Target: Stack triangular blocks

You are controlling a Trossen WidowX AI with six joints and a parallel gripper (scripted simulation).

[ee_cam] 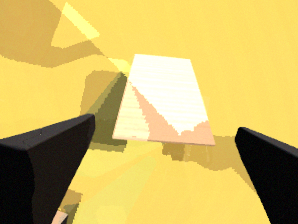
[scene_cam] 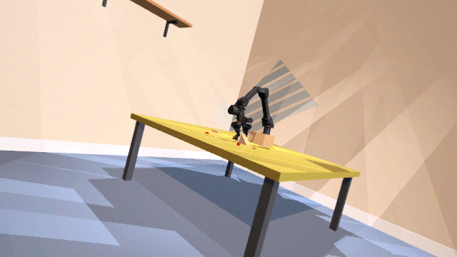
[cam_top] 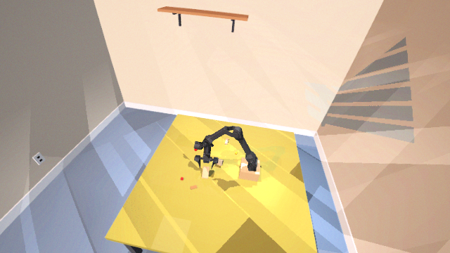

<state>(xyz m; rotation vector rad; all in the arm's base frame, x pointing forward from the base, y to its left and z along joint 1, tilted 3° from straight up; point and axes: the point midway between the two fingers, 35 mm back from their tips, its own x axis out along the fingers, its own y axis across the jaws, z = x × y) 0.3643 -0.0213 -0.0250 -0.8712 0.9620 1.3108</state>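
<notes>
Right now the block is 3 cm below my gripper tip and 1 cm to the left of it.
</notes>
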